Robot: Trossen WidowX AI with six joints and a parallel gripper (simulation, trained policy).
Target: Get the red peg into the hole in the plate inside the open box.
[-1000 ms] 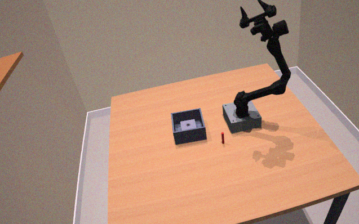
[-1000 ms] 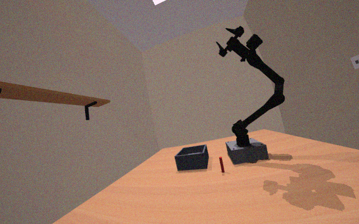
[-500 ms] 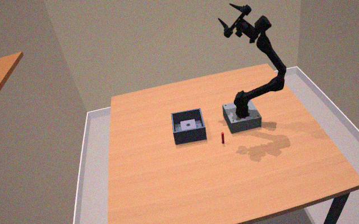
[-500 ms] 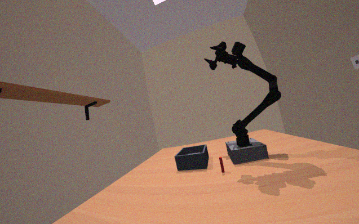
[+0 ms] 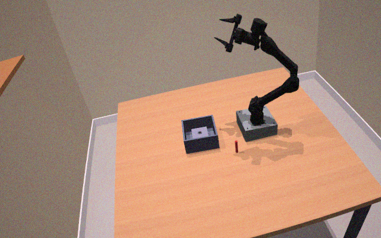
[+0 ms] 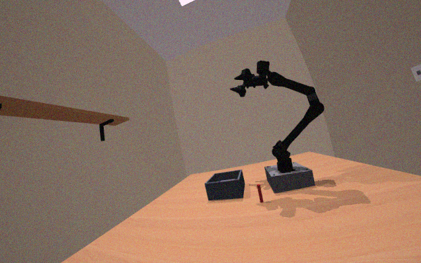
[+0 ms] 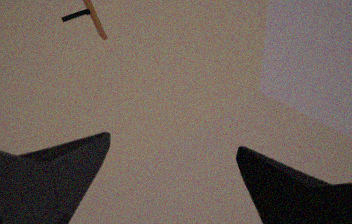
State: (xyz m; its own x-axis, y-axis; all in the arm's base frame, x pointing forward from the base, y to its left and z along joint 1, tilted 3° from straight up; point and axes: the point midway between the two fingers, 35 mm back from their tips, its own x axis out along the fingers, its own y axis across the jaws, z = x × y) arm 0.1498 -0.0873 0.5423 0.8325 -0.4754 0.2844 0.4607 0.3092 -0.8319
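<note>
My gripper tip is now 20 mm short of the red peg, 200 mm to the right of it and 600 mm above it. Round my gripper tip: grey plate 180 mm ahead, 20 mm to the left, 600 mm below; blue-grey box 180 mm ahead, 20 mm to the left, 620 mm below.
</note>
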